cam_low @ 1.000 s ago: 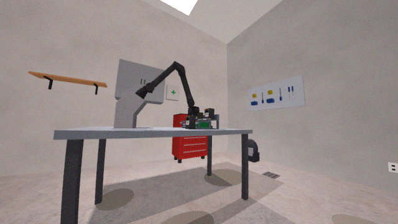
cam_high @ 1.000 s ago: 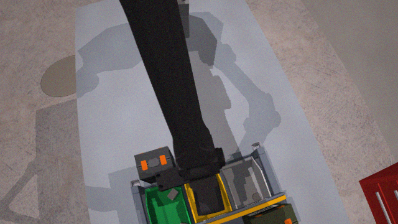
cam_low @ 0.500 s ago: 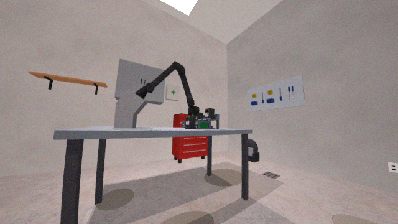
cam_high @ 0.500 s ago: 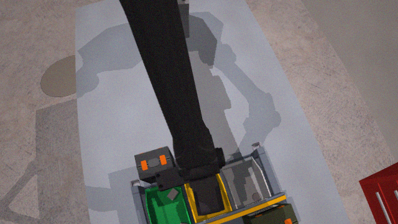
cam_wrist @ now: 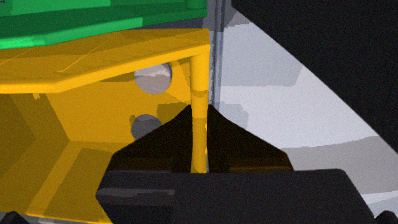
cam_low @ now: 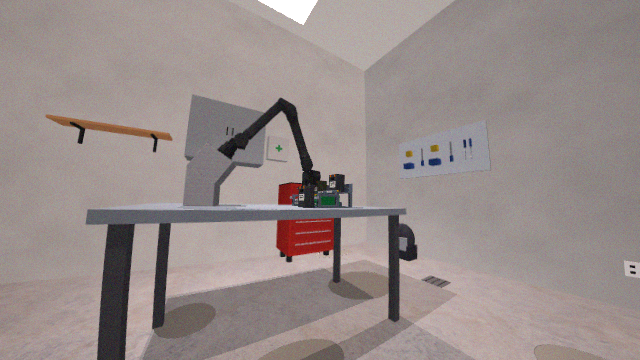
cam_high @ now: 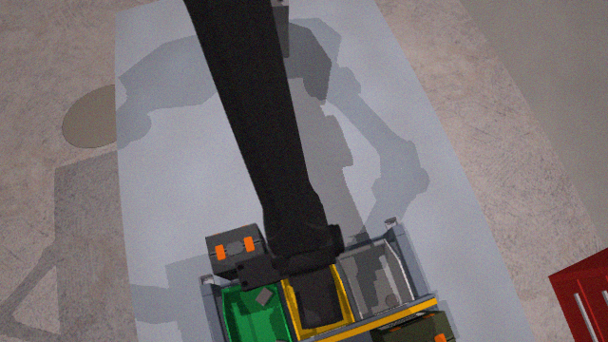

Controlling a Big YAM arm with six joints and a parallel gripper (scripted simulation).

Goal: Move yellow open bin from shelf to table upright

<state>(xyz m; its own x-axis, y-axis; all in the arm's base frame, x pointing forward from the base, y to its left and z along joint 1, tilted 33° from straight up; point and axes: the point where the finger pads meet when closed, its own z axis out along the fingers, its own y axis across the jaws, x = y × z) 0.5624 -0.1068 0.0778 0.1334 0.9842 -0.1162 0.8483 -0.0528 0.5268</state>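
Right now the yellow bin is 8 cm ahead of my hand, 1 cm to the right of it and 1 cm above it. The rest, counted from my hand: green bin (12 cm to the right, 6 cm ahead); then grey bin (10 cm to the left, 10 cm ahead).
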